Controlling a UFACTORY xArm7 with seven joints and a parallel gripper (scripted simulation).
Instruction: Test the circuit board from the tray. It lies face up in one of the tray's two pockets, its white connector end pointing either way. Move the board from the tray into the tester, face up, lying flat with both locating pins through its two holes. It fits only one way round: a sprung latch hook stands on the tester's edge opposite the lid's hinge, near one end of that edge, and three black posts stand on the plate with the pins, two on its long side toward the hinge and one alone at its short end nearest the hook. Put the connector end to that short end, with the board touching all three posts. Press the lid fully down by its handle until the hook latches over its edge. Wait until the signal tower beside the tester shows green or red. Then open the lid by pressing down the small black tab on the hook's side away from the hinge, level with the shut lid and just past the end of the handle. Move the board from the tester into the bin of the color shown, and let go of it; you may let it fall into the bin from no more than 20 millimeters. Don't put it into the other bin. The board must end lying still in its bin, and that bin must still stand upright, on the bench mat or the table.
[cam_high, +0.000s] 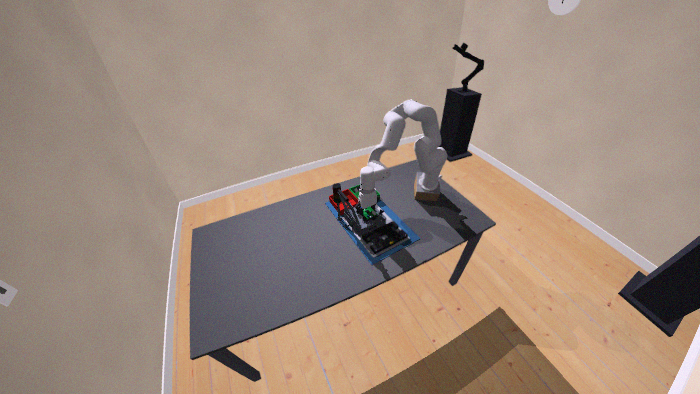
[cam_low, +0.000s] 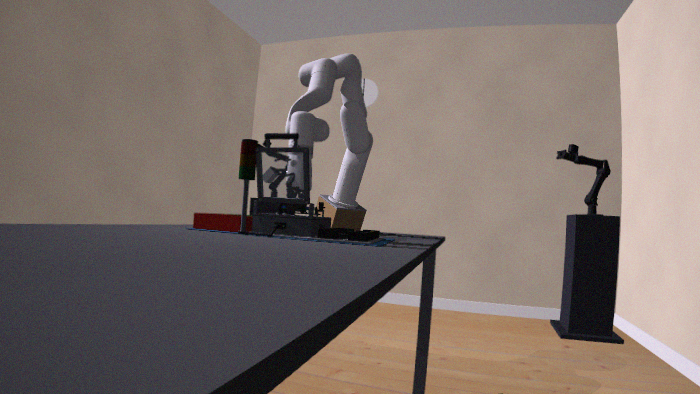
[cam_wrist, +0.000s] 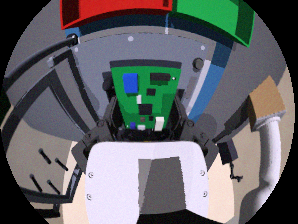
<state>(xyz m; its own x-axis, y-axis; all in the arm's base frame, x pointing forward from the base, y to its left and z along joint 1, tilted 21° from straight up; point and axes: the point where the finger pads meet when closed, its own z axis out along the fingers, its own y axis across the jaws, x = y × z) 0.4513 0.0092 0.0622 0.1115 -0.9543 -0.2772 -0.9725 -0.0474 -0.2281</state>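
My gripper is now right at the green circuit board. Round my hand: red bin 190 mm to the right, 70 mm below, 70 mm ahead; then tester plate 10 mm to the left, 10 mm below, 10 mm ahead; then clear lid 120 mm ahead, 100 mm above, 10 mm to the left.
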